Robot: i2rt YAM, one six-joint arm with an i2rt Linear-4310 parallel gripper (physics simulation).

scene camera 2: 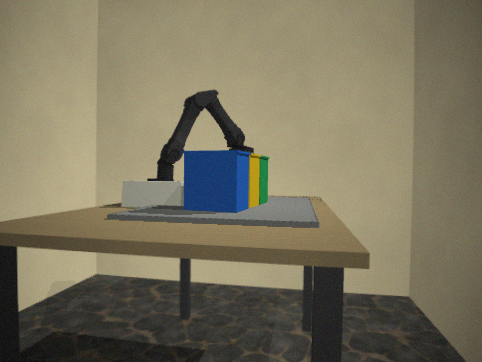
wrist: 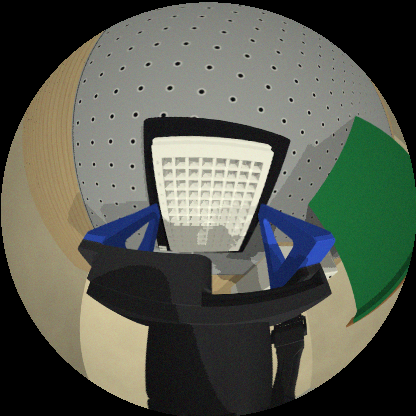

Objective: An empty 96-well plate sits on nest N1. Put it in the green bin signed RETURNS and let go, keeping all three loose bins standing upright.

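Pixels of known places: gripper, fingertip midpoint: (wrist: 208, 209); arm's base at its link origin: (scene camera 2: 164, 183).
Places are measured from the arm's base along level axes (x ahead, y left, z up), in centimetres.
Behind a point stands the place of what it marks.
Note:
The white 96-well plate (wrist: 212, 187) @(x 25.7, y 24.5, z -4.1 cm) sits in a black nest (wrist: 220, 126) @(x 30.1, y 24.6, z -5.8 cm) in the wrist view. My gripper (wrist: 208, 209) @(x 23.0, y 24.3, z -4.8 cm) is open, with its blue fingers at either side of the plate's near part and apart from it; it appears to be above the plate. In the scene view the fingers are hidden behind the bins. The green bin (scene camera 2: 264, 181) @(x 39.1, y 1.2, z 1.4 cm) (wrist: 372, 215) @(x 29.7, y 9.0, z 1.9 cm) stands upright, to the right in the wrist view; its sign does not show. The yellow bin (scene camera 2: 254, 181) @(x 36.1, y -12.6, z 1.7 cm) and the blue bin (scene camera 2: 215, 181) @(x 25.7, y -29.6, z 1.9 cm) stand upright beside it in the scene view, where the plate is hidden.
A grey perforated board (scene camera 2: 285, 216) @(x 46.0, y -38.0, z -6.8 cm) (wrist: 190, 65) @(x 35.3, y 27.6, z -6.9 cm) lies on the wooden table (scene camera 2: 200, 242) @(x 29.9, y -66.8, z -8.2 cm) (wrist: 50, 125) @(x 32.9, y 47.9, z -8.2 cm). A white box (scene camera 2: 150, 193) @(x -1.2, y -11.9, z -3.1 cm) stands at the arm's base. The green bin's wall rises close to the right finger's side in the wrist view.

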